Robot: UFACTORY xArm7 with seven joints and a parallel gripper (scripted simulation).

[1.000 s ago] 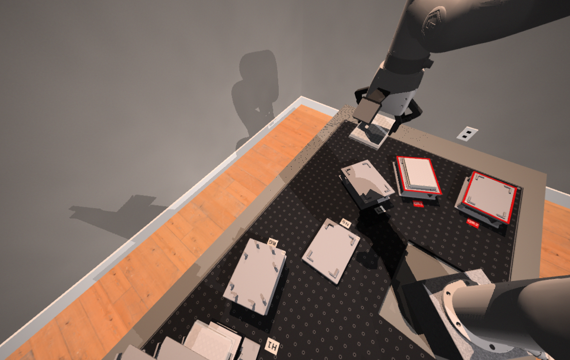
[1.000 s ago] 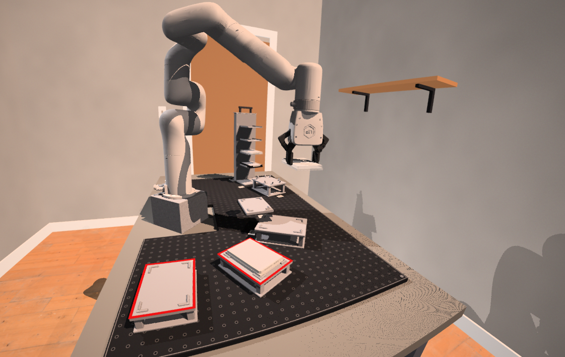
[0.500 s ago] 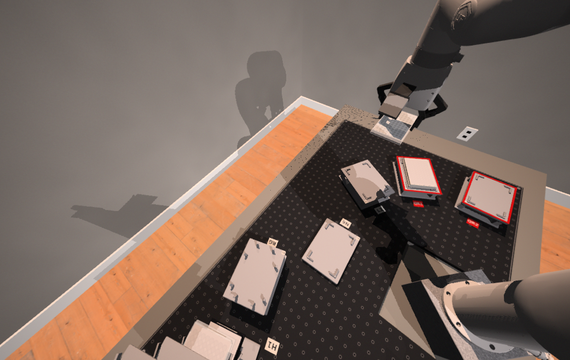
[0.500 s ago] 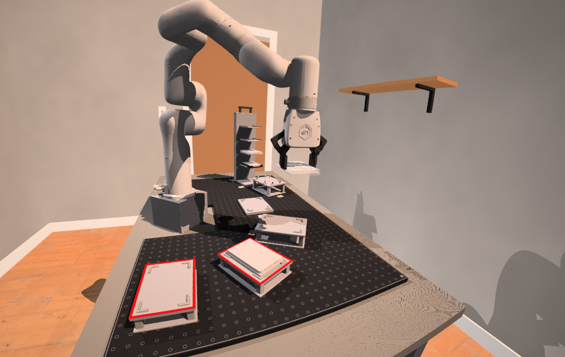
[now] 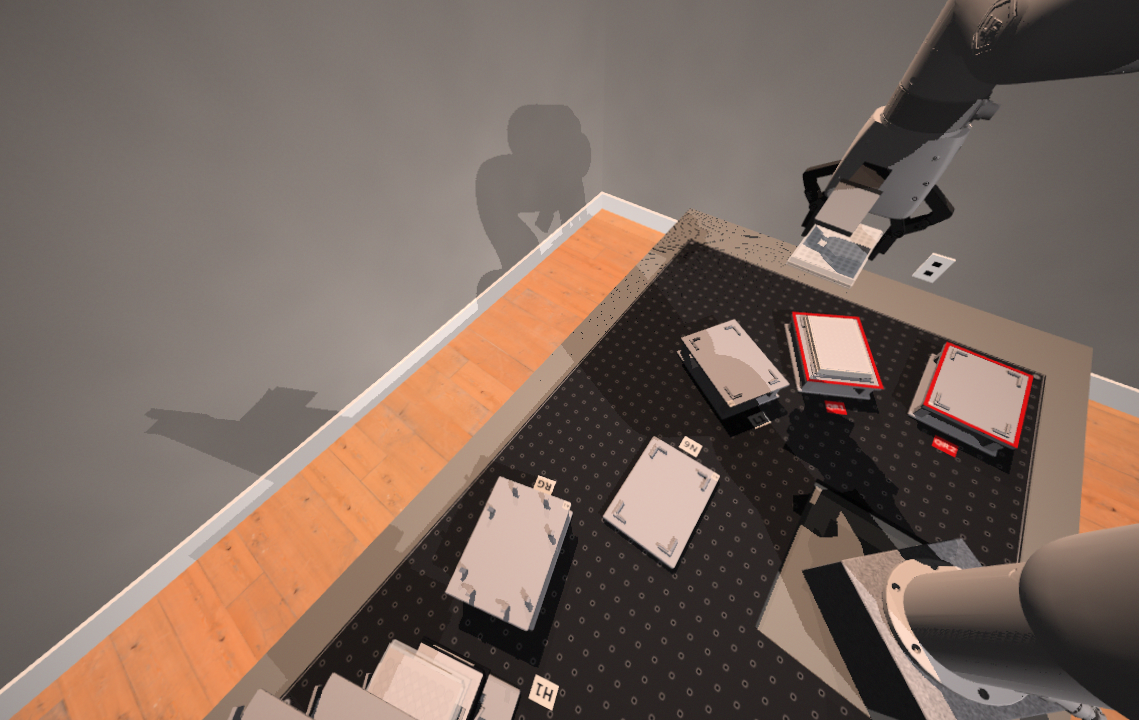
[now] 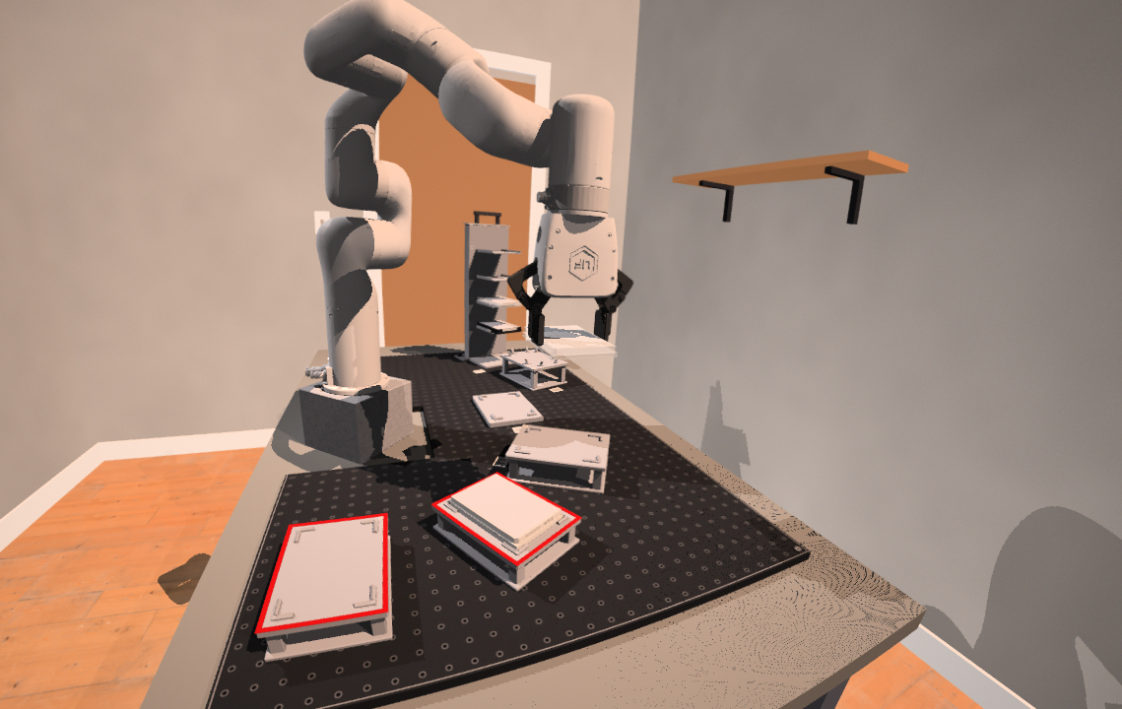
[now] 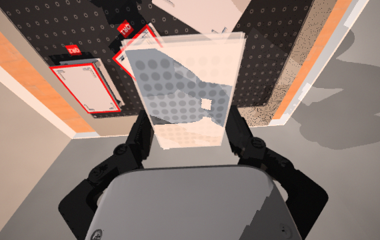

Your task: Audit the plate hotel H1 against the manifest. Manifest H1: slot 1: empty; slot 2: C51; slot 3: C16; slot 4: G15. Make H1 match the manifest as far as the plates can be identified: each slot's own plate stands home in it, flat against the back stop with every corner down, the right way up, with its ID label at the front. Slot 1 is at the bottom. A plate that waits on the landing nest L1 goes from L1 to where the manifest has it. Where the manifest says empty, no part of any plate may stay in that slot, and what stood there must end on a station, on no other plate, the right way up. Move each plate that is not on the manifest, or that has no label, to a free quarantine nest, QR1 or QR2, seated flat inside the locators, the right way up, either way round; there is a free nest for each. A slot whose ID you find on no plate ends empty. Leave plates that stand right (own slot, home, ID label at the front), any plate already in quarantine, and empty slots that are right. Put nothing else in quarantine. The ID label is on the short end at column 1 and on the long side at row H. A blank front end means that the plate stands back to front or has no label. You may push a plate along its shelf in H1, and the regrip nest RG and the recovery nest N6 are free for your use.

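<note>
The quarantine nest QR2 is 310 mm behind my hand, 230 mm below it and 70 mm to the right of it. Round my hand: quarantine nest QR1 (230 mm below, 90 mm behind, 30 mm to the right); landing nest L1 (220 mm below, 110 mm to the left, 40 mm ahead); white well plate (220 mm below, 90 mm behind, 30 mm to the right).
</note>
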